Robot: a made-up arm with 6 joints.
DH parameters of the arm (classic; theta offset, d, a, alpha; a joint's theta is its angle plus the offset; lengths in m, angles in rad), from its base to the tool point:
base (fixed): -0.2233 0 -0.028 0
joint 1: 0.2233 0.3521 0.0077 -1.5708
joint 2: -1.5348 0 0.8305 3.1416
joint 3: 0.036 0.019 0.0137 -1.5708
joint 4: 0 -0.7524 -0.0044 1.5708
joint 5: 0 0.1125 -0.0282 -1.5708
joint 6: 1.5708 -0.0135 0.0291 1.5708
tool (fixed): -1.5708 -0.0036 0 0
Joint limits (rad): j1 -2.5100..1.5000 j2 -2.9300..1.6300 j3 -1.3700..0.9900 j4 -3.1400..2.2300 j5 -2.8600..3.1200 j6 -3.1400..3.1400
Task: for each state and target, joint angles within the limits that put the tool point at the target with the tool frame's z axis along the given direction. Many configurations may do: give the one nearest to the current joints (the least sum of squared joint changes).
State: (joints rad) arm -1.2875 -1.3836 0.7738 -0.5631 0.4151 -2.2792
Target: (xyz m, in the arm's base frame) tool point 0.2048 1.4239 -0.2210 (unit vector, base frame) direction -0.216 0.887 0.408
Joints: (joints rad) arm -1.8419 -2.2386 0.9900 0.0110 1.0059 -2.6855
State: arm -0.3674 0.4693 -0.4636 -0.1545 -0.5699 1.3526
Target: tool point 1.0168 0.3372 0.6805 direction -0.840 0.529 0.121
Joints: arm 0.4373 0.5511 0.0895 -0.1871 -1.0828 2.2209
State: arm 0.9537 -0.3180 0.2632 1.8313 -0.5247 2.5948
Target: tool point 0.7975 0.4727 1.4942 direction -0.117 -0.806 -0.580
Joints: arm 0.5609 0.3124 0.6050 1.6768 -0.8643 2.6562
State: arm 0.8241 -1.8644 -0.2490 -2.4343 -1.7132 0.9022
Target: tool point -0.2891 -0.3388 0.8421 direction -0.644 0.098 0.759
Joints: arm 0.8729 -1.7495 -0.6302 -1.8042 -2.4808 0.5121
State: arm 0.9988 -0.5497 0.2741 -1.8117 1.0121 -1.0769
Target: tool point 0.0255 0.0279 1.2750 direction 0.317 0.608 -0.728
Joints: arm 1.1677 -0.8970 -0.2473 -1.4499 0.9976 -1.6948
